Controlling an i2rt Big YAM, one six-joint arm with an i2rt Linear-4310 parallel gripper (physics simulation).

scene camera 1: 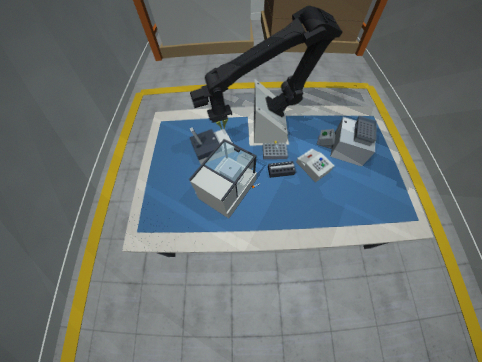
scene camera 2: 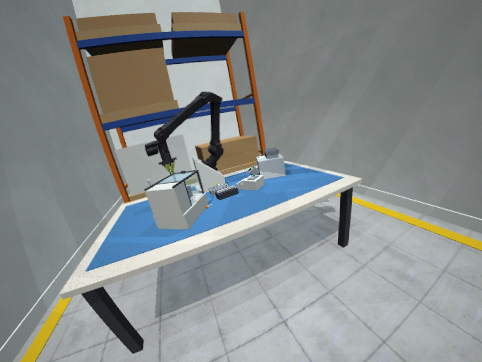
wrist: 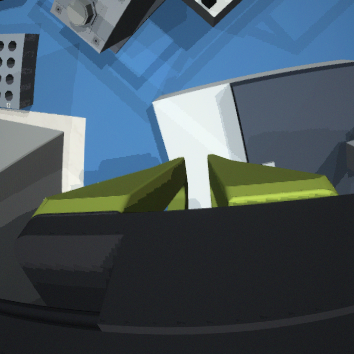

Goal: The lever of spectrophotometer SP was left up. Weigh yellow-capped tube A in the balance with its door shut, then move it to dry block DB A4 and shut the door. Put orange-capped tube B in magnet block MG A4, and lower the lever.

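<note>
My gripper (scene camera 1: 222, 124) (scene camera 2: 170, 169) (wrist: 197, 169) is shut and empty, above the pale end of the dark spectrophotometer (scene camera 1: 204, 145) (wrist: 295, 112). Its lever (scene camera 1: 194, 134) (scene camera 2: 149, 182) stands up at the far side from the gripper. The balance (scene camera 1: 214, 185) (scene camera 2: 170, 206) has a glass chamber; its door state is hard to tell. A small yellow cap (scene camera 1: 276, 142) shows at the back of the grey holed block (scene camera 1: 275, 151) (wrist: 9, 70). An orange-capped tube (scene camera 1: 254, 186) (scene camera 2: 207, 206) lies by the balance. A black block (scene camera 1: 282, 169) (scene camera 2: 227, 193) stands in front of the grey one. Block labels are unreadable.
A white keypad device (scene camera 1: 315, 164) (scene camera 2: 251, 182) stands right of the blocks. A grey-white box (scene camera 1: 354, 144) (scene camera 2: 271, 166) with a dark holed block (scene camera 1: 366, 130) is at the back right. A grey box with a knob (wrist: 82, 12) shows in the wrist view.
</note>
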